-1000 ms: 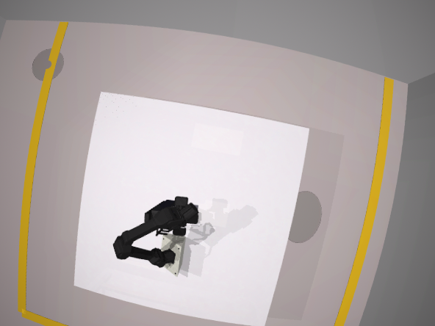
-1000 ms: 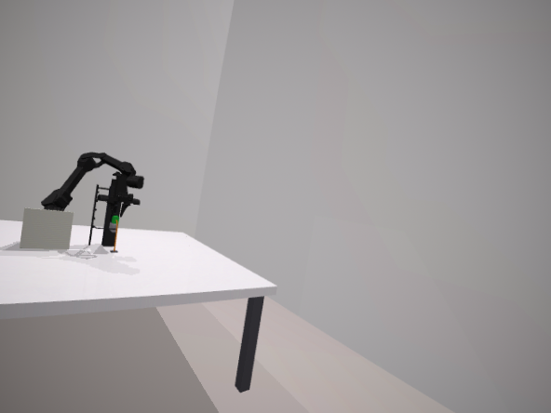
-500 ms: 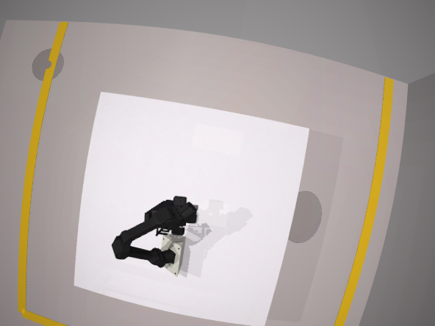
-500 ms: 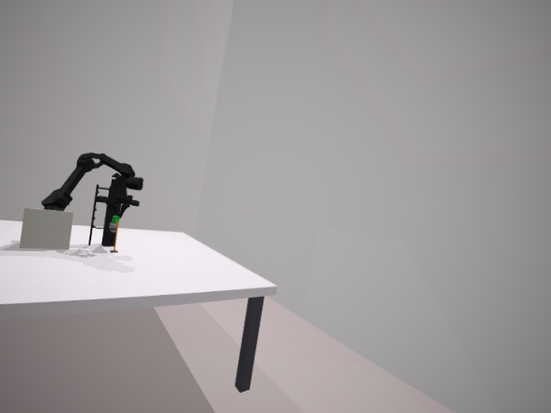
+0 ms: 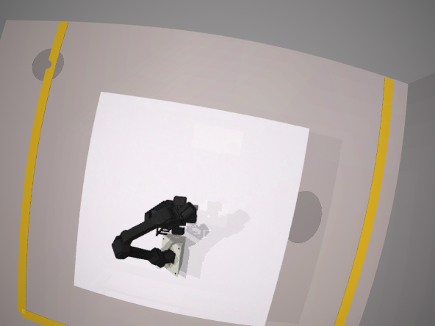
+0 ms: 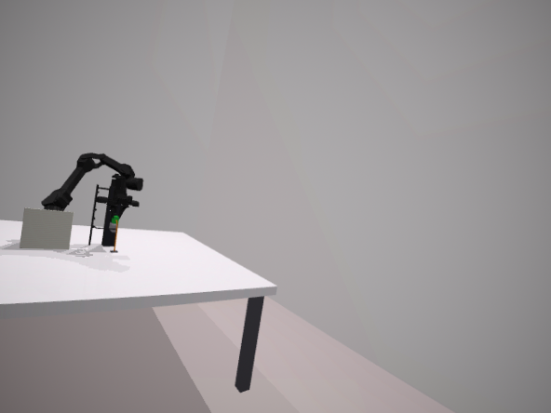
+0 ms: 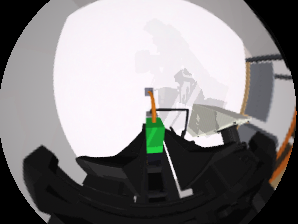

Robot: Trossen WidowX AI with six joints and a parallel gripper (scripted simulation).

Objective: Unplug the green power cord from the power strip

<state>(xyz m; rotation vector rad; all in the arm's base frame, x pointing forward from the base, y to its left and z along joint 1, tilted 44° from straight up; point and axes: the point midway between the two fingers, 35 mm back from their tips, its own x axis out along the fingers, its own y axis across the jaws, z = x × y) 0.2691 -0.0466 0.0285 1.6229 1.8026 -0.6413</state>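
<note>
Now: gripper tip 1 cm past the green plug and 3 cm to the right of it.
</note>
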